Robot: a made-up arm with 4 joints.
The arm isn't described. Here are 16 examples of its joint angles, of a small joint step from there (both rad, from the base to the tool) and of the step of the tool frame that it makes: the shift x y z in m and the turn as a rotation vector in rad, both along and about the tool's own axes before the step.
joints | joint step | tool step
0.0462 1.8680 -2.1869 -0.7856 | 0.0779 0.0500 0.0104 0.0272 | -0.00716 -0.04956 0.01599 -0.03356 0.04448 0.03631
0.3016 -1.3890 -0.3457 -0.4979 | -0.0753 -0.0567 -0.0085 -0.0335 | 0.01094 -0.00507 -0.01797 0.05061 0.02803 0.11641
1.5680 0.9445 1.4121 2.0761 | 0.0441 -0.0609 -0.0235 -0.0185 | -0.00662 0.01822 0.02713 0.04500 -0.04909 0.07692
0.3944 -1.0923 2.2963 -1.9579 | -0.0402 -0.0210 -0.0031 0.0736 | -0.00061 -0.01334 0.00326 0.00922 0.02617 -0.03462
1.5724 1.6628 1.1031 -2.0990 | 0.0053 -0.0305 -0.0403 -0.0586 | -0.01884 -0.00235 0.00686 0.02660 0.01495 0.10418
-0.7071 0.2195 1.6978 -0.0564 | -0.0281 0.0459 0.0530 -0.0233 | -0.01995 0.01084 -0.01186 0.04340 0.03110 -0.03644
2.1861 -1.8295 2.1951 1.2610 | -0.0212 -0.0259 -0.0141 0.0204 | 0.00360 0.01716 0.00718 0.01349 -0.02283 0.01412
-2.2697 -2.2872 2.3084 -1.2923 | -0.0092 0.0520 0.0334 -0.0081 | 0.00984 0.02075 -0.00235 0.04152 -0.03185 -0.01820
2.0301 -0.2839 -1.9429 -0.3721 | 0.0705 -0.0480 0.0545 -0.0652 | -0.01723 0.02701 -0.01034 0.08090 0.01649 -0.01067
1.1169 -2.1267 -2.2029 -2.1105 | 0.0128 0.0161 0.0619 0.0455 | 0.01784 0.01756 0.00688 0.01157 0.01304 -0.11832
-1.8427 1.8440 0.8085 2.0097 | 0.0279 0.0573 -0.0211 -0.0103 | -0.03915 0.01235 -0.01012 0.01124 0.05680 0.05803
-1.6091 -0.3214 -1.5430 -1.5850 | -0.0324 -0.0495 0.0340 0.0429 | 0.01901 0.00087 -0.02791 -0.02787 -0.05102 -0.06588
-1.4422 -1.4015 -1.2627 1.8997 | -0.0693 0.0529 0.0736 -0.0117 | 0.02377 0.01385 0.02655 0.04333 -0.03316 0.00610
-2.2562 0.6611 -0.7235 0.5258 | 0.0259 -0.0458 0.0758 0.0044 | -0.02243 -0.01178 -0.01046 -0.01336 0.04850 -0.06475
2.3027 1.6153 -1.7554 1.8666 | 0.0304 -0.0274 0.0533 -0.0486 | -0.00350 0.00369 -0.01396 -0.00217 0.02733 0.02569
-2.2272 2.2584 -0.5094 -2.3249 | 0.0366 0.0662 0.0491 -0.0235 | -0.01353 -0.01932 0.00327 -0.04376 0.05523 0.00191
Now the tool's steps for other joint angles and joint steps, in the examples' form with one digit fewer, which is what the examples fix.
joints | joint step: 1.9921 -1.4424 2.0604 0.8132 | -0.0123 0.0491 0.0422 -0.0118
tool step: -0.0215 -0.0039 -0.0105 0.0105 0.0480 -0.0182
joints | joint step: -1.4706 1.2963 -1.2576 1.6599 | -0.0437 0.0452 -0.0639 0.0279
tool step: 0.0082 -0.0013 0.0224 0.0270 -0.0378 -0.0063
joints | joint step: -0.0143 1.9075 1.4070 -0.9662 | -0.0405 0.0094 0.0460 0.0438
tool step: -0.0035 -0.0010 0.0015 -0.0076 -0.0147 -0.1280
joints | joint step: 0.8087 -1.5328 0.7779 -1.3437 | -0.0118 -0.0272 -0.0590 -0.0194
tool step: -0.0054 -0.0169 0.0027 0.0157 0.0222 0.0902
